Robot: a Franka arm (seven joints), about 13 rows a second.
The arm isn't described. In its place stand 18 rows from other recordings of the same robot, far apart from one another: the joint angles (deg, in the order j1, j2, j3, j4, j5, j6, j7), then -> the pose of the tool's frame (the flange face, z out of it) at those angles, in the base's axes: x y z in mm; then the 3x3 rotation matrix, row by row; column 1 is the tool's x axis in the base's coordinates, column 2 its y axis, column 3 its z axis.
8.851 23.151 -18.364 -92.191 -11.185 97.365 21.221 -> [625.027 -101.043 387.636], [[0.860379 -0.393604 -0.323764], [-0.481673 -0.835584 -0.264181], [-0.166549 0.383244 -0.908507]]
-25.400 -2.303 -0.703 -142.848 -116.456 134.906 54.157 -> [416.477 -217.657 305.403], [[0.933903 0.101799 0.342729], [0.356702 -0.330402 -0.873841], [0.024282 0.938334 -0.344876]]
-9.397 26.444 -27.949 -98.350 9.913 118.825 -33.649 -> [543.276 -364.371 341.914], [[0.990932 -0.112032 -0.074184], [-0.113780 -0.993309 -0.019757], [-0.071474 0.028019 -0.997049]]
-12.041 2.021 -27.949 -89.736 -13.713 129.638 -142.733 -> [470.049 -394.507 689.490], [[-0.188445 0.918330 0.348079], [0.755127 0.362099 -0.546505], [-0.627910 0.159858 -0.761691]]
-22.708 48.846 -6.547 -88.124 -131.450 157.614 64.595 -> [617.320 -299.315 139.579], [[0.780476 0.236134 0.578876], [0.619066 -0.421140 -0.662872], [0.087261 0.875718 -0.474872]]
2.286 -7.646 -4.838 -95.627 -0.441 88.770 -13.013 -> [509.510 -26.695 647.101], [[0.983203 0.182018 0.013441], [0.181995 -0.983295 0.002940], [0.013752 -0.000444 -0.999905]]
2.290 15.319 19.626 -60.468 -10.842 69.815 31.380 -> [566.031 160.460 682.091], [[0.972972 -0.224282 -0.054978], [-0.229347 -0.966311 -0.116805], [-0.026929 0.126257 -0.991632]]
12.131 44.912 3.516 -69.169 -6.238 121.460 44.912 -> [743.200 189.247 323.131], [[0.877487 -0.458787 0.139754], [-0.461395 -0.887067 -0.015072], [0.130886 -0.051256 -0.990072]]
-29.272 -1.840 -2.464 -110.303 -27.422 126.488 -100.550 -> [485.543 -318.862 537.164], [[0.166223 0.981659 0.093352], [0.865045 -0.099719 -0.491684], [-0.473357 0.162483 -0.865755]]
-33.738 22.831 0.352 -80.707 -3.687 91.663 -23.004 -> [543.244 -366.793 459.928], [[0.962959 -0.174621 -0.205471], [-0.165406 -0.984316 0.061335], [-0.212959 -0.025077 -0.976739]]
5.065 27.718 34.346 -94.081 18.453 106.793 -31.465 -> [514.509 394.924 372.886], [[0.491218 0.745537 -0.450422], [0.866719 -0.366933 0.337874], [0.086623 -0.556359 -0.826415]]
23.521 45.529 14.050 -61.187 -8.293 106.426 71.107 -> [645.231 405.789 366.489], [[0.815025 -0.579360 -0.008737], [-0.578735 -0.814697 0.036544], [-0.028290 -0.024728 -0.999294]]
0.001 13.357 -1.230 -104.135 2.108 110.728 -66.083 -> [606.722 -9.792 400.752], [[0.436929 0.891881 -0.116796], [0.899215 -0.436341 0.031924], [-0.022490 -0.118973 -0.992643]]
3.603 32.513 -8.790 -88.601 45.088 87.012 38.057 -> [644.440 34.733 314.423], [[0.404553 -0.840200 -0.361111], [-0.498810 -0.533685 0.682912], [-0.766502 -0.096148 -0.635004]]
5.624 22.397 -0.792 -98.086 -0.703 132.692 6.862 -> [675.618 57.859 384.084], [[0.976943 -0.025444 0.211977], [-0.026887 -0.999631 0.003925], [0.211799 -0.009534 -0.977267]]
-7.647 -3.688 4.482 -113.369 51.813 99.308 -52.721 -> [533.645 43.231 513.285], [[0.815799 0.578242 -0.010442], [0.372549 -0.511620 0.774243], [0.442357 -0.635517 -0.632802]]
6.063 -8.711 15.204 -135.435 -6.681 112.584 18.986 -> [422.483 156.372 367.368], [[0.978210 0.108975 -0.176718], [0.067790 -0.972171 -0.224252], [-0.196237 0.207386 -0.958375]]
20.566 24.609 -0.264 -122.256 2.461 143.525 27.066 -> [532.071 196.489 197.537], [[0.986386 -0.152147 -0.062400], [-0.152316 -0.988330 0.002064], [-0.061986 0.007468 -0.998049]]
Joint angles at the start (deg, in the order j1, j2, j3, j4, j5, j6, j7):
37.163, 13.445, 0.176, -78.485, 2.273, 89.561, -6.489
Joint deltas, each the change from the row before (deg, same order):
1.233, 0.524, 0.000, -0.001, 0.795, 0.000, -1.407
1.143, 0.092, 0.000, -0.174, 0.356, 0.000, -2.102
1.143, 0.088, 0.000, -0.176, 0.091, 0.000, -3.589
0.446, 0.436, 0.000, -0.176, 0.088, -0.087, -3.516
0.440, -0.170, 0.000, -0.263, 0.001, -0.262, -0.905
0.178, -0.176, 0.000, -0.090, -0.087, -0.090, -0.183
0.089, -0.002, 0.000, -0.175, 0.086, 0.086, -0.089
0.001, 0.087, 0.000, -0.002, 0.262, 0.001, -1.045
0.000, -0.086, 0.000, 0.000, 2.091, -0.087, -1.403
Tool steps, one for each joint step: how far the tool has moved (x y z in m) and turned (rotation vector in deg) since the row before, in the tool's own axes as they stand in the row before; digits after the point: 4 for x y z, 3 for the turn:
0.0039, -0.0144, 0.0062, 0.807, -0.485, -2.619
0.0019, -0.0129, 0.0031, 0.344, -0.281, -3.229
0.0023, -0.0123, 0.0032, 0.093, -0.321, -4.713
0.0028, -0.0041, 0.0065, 0.250, -0.684, -3.923
0.0000, -0.0050, 0.0011, 0.085, -0.375, -1.337
-0.0004, -0.0021, -0.0009, -0.092, -0.046, -0.364
0.0004, -0.0010, 0.0013, 0.104, -0.063, -0.168
0.0005, -0.0003, 0.0009, 0.277, 0.001, -1.044
0.0008, -0.0040, -0.0008, 1.965, 0.715, -1.441

